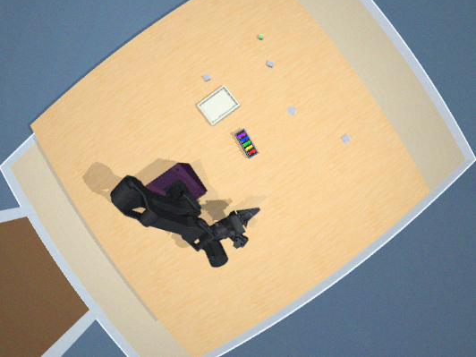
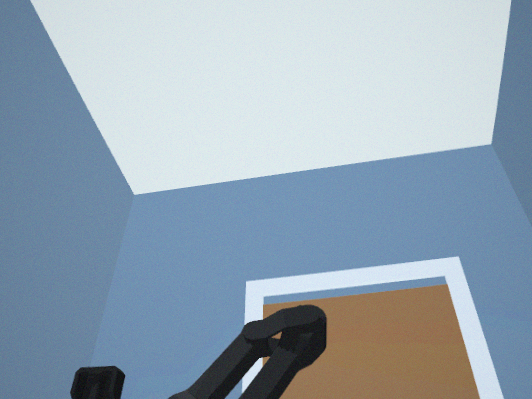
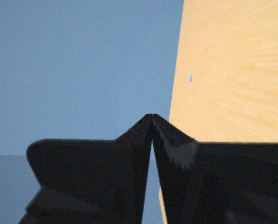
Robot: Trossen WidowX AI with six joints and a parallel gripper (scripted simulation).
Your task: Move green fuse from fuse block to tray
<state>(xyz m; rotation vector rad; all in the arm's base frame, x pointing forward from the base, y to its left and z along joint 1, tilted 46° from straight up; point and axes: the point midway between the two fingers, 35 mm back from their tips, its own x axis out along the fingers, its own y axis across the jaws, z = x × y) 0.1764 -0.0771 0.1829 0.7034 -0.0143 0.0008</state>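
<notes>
Now: gripper tip 18 cm above the red fuse, 17 cm to the right of it and 8 cm short of it. The rest, counted from my gripper tip: green fuse 21 cm to the left, 18 cm below, 7 cm ahead; blue fuse 23 cm to the left, 18 cm below, 7 cm ahead; yellow fuse 19 cm to the left, 18 cm below, 8 cm ahead.
</notes>
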